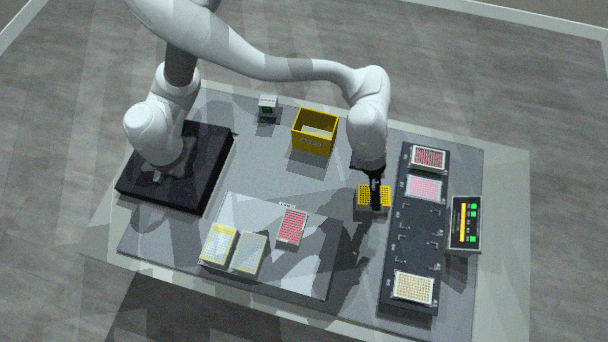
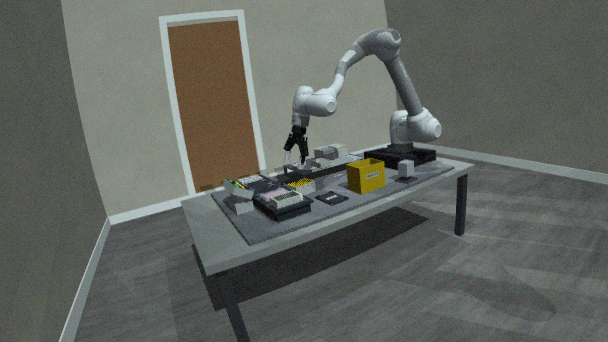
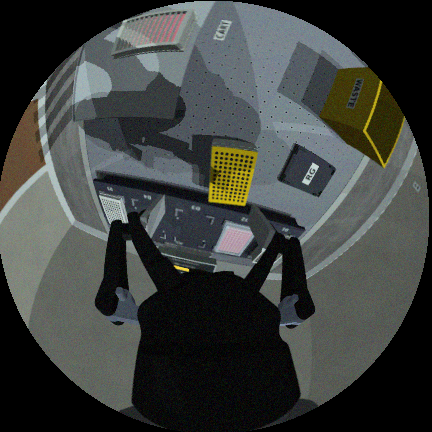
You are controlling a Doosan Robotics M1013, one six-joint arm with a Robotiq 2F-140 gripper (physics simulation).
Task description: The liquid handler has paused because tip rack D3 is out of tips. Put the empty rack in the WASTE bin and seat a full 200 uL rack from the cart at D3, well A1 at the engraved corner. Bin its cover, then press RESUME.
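Frame: origin at the arm's base, x right, y back, z down, level; millimetres.
Where they show: gripper, between the fingertips: (image 1: 380, 194) (image 2: 293, 166) (image 3: 207, 208); arm's base, origin of its link: (image 1: 170, 155) (image 2: 402, 150).
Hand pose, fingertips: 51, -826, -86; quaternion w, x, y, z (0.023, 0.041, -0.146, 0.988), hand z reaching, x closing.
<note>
Each offset is from my fingertips to the top centre of the thing, as dx, dy, dz. "spot": to the spot under its first point.
The yellow-topped rack {-33, +10, +86} (image 1: 364, 194) (image 2: 301, 183) (image 3: 232, 175), with dark holes, stands flat on the mat beside the deck. My gripper (image 1: 376, 204) (image 2: 295, 164) (image 3: 207, 208) is open and empty; its fingers hang above and to the deck side of this rack. The D3 nest {spot: +29, -168, +92} (image 1: 420, 219) (image 3: 192, 225) shows bare corner brackets. Two yellow-edged, pale-topped racks {+267, +508, +17} (image 1: 220, 244) {+276, +401, +17} (image 1: 250, 253) stand on the cart {+212, +342, +81} (image 1: 300, 270). The yellow WASTE bin {-259, +275, +12} (image 1: 311, 143) (image 2: 366, 177) (image 3: 345, 97) has something pale inside. The control panel (image 1: 465, 223) (image 2: 239, 191) shows green squares; its RESUME button is not readable.
A pink-topped rack {+149, +282, +56} (image 1: 292, 226) (image 3: 160, 31) is also on the cart. The deck holds a red rack {-218, -178, +60} (image 1: 428, 158), a pink rack {-94, -172, +77} (image 1: 423, 188) and a tan rack {+278, -154, +77} (image 1: 413, 287). A black RG pad {-232, +61, +133} (image 2: 332, 198) (image 3: 300, 162) and a small display box {-355, +492, +43} (image 1: 268, 106) (image 2: 406, 168) flank the bin.
</note>
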